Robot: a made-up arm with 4 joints. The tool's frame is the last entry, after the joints. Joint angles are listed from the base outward. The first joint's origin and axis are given. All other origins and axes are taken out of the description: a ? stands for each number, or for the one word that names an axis. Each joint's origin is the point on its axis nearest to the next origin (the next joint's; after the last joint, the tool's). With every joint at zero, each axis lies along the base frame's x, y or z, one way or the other. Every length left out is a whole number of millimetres.
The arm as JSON. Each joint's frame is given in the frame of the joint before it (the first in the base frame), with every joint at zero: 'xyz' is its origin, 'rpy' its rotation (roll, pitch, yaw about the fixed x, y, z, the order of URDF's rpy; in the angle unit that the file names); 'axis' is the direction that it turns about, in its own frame. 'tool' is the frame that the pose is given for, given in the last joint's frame.
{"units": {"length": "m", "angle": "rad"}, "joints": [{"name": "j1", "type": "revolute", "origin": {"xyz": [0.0, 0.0, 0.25], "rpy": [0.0, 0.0, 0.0]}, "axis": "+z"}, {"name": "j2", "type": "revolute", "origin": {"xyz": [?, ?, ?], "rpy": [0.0, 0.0, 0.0]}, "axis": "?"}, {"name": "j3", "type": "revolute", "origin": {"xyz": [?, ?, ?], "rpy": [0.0, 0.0, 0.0]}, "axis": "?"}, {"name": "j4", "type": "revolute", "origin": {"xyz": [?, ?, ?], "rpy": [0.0, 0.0, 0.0]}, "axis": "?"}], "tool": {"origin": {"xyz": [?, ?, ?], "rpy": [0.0, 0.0, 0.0]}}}
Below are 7 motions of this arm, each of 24 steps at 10 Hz.
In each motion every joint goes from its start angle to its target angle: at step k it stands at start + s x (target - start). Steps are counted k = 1, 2, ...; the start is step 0. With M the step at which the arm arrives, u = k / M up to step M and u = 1 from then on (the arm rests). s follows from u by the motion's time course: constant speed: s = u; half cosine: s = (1 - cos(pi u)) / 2; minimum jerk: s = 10 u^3 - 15 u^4 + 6 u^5.
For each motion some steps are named. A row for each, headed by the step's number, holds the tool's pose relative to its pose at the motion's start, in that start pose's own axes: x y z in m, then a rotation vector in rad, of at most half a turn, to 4 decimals.
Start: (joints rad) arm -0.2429 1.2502 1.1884 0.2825
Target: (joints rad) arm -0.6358 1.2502 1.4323 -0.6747
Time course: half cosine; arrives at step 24
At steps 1, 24:
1: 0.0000 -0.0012 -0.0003 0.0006 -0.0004 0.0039
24: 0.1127 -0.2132 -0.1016 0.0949 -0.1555 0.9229

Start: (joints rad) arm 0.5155 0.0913 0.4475 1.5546
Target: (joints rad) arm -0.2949 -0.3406 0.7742 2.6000
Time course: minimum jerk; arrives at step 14
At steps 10, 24:
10: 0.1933 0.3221 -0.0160 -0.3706 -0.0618 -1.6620
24: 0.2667 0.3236 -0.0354 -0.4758 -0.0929 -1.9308

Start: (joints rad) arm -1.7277 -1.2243 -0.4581 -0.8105
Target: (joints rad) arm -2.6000 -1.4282 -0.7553 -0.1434
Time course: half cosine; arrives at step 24
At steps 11, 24:
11: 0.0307 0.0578 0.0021 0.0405 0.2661 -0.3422
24: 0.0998 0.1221 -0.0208 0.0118 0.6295 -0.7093

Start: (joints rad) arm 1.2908 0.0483 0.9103 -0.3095
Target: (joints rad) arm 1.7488 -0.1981 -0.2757 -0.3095
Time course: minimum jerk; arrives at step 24
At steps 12, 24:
12: 0.0431 0.0037 -0.1078 -0.4050 -0.4927 0.1184
24: 0.1596 -0.0518 -0.1639 -0.7409 -1.0149 0.3823

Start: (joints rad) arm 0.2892 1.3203 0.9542 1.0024
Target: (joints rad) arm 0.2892 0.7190 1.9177 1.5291
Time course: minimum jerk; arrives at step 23
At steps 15, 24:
15: -0.0661 0.3079 0.0666 -0.7361 0.1559 -0.8439
24: -0.0398 0.3907 0.0412 -0.9519 0.2082 -1.1045

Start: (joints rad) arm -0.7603 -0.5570 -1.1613 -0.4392
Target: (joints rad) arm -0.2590 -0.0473 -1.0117 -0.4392
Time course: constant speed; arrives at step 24
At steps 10, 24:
10: -0.0242 0.0360 -0.0546 0.2234 -0.1373 -0.1110
24: -0.0366 0.1025 -0.1273 0.5940 -0.2871 -0.2161

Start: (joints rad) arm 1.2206 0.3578 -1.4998 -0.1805
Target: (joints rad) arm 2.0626 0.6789 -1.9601 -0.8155
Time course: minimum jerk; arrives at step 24
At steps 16, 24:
16: -0.0315 0.0742 -0.1780 0.4880 -0.2691 0.1819
24: -0.0409 0.1156 -0.2037 0.5789 -0.3342 0.2000

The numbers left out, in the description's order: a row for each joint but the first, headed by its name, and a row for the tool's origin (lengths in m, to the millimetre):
j2: xyz 0.15 0.08 0.0, axis +x
j3: xyz 0.0 -0.14 0.19, axis +y
j4: xyz -0.06 0.0 0.02, axis -z
tool: xyz -0.27 -0.08 0.0

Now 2 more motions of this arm.
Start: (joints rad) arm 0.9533 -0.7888 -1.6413 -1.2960
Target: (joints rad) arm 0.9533 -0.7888 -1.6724 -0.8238
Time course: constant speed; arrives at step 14
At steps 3, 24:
3: -0.0067 0.0278 -0.0006 -0.0063 -0.0021 -0.1012
24: -0.0070 0.1321 -0.0058 -0.0274 -0.0153 -0.4722

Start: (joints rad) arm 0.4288 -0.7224 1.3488 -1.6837
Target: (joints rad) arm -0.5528 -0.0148 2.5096 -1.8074
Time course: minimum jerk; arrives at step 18
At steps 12, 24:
12: -0.0140 -0.1791 -0.3424 1.0839 -0.7892 0.8068
24: 0.0462 -0.1804 -0.4266 1.2524 -0.9469 1.1184

